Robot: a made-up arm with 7 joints.
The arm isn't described. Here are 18 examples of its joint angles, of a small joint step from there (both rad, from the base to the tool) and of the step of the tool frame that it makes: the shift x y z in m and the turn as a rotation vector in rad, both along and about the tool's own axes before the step.
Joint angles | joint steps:
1: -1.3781 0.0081 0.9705 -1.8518 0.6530 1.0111 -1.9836 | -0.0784 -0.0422 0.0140 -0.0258 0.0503 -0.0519 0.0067
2: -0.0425 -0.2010 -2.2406 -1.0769 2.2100 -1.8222 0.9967 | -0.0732 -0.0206 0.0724 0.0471 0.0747 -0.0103 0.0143
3: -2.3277 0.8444 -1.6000 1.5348 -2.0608 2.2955 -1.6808 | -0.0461 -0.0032 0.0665 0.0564 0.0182 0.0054 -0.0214
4: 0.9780 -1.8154 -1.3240 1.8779 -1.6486 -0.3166 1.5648 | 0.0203 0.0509 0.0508 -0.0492 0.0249 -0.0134 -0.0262
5: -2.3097 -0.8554 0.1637 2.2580 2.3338 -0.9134 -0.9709 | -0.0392 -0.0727 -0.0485 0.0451 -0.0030 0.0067 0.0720
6: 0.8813 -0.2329 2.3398 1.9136 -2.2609 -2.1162 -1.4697 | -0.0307 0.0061 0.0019 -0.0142 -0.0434 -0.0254 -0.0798
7: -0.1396 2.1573 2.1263 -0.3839 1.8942 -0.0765 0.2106 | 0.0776 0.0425 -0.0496 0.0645 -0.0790 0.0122 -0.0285
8: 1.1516 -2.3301 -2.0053 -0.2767 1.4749 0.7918 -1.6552 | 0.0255 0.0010 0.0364 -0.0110 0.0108 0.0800 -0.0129
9: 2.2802 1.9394 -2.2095 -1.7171 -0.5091 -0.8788 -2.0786 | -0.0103 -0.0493 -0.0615 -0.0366 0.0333 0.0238 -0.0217
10: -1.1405 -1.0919 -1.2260 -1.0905 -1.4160 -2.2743 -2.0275 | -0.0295 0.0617 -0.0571 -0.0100 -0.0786 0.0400 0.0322
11: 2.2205 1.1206 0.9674 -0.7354 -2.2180 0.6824 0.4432 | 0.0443 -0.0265 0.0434 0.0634 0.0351 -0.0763 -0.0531
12: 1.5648 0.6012 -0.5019 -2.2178 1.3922 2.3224 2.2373 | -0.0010 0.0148 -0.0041 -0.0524 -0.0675 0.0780 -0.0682
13: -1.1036 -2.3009 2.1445 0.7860 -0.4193 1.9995 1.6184 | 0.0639 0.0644 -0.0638 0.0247 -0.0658 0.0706 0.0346
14: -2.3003 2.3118 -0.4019 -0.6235 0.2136 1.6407 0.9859 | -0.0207 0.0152 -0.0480 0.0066 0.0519 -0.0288 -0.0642
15: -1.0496 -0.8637 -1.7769 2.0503 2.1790 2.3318 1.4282 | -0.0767 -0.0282 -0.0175 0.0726 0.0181 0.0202 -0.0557
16: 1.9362 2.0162 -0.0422 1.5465 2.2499 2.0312 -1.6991 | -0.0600 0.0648 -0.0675 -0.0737 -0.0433 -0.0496 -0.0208
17: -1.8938 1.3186 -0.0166 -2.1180 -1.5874 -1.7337 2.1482 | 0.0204 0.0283 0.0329 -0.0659 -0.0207 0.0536 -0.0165
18: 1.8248 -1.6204 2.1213 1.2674 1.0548 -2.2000 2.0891 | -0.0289 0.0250 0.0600 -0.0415 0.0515 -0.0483 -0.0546
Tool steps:
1: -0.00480 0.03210 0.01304 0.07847 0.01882 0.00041
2: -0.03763 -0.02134 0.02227 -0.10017 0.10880 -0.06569
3: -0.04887 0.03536 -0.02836 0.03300 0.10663 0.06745
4: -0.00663 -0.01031 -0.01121 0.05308 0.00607 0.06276
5: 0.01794 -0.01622 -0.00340 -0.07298 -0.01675 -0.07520
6: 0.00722 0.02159 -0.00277 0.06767 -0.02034 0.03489
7: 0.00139 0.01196 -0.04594 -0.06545 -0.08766 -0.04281
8: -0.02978 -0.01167 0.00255 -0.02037 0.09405 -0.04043
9: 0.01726 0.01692 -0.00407 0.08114 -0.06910 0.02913
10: -0.02233 -0.01541 -0.00103 -0.03687 0.08357 -0.00633
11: -0.02279 0.00337 -0.00414 0.02980 -0.00243 -0.01459
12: 0.01443 0.02227 0.00099 0.09665 -0.12952 -0.02553
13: 0.02051 0.01577 -0.00571 -0.06297 -0.07120 0.07263
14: -0.00393 0.00330 -0.00030 0.07700 -0.00998 -0.12502
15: 0.01475 0.01242 -0.00780 0.01253 0.00511 0.07244
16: 0.06815 0.06551 0.01469 0.14150 -0.10372 -0.03787
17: -0.01017 -0.00121 0.00813 0.01961 0.01697 0.03340
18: 0.01984 0.03656 0.00555 0.07784 -0.01461 0.11041
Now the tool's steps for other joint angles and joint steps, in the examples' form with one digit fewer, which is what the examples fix.
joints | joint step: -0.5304 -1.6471 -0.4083 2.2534 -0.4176 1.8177 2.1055 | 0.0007 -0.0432 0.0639 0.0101 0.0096 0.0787 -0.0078
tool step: 0.0055 -0.0081 -0.0124 -0.0106 -0.0070 -0.0963
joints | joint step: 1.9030 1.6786 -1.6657 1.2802 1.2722 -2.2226 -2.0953 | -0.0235 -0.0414 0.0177 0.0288 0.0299 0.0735 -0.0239
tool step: -0.0202 -0.0077 -0.0025 0.0175 0.0445 -0.0848
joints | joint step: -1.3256 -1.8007 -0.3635 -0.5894 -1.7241 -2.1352 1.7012 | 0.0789 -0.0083 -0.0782 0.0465 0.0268 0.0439 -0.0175
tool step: 0.0462 -0.0244 0.0151 -0.0527 -0.1673 0.0041
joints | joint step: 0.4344 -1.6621 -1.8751 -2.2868 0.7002 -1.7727 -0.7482 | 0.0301 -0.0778 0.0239 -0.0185 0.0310 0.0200 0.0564
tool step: -0.0186 -0.0090 0.0146 -0.0056 0.1112 0.0427
